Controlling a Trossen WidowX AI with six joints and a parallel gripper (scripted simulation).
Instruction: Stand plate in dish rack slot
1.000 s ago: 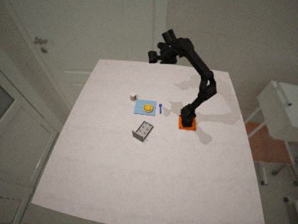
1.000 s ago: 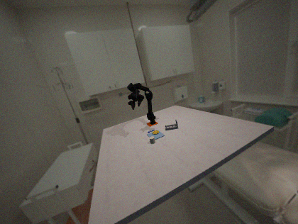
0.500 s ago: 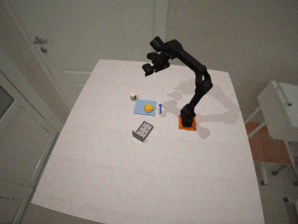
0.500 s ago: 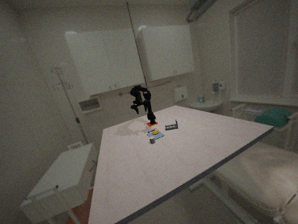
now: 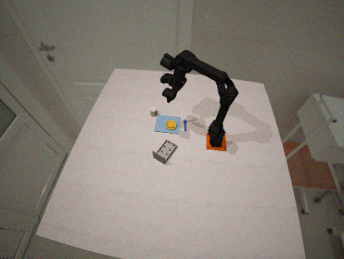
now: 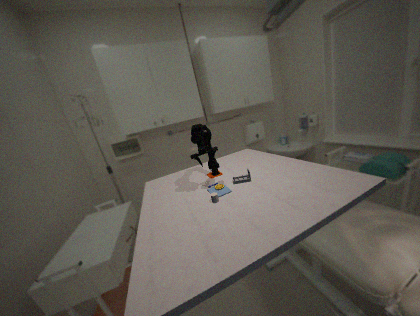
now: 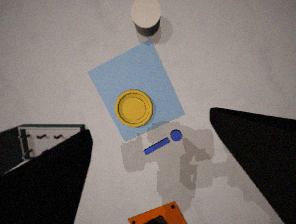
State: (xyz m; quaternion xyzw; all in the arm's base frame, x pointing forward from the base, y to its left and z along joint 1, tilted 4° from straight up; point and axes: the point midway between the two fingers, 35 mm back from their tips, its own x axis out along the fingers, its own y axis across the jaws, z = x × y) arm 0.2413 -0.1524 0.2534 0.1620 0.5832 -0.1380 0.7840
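Right now the yellow plate is 4 cm to the left of my gripper tip and 19 cm below it. Also, from my gripper tip: blue spoon: 9 cm behind, 3 cm to the left, 20 cm below; then blue mat: 2 cm ahead, 2 cm to the left, 20 cm below; then small white cup: 11 cm ahead, 6 cm to the right, 18 cm below.
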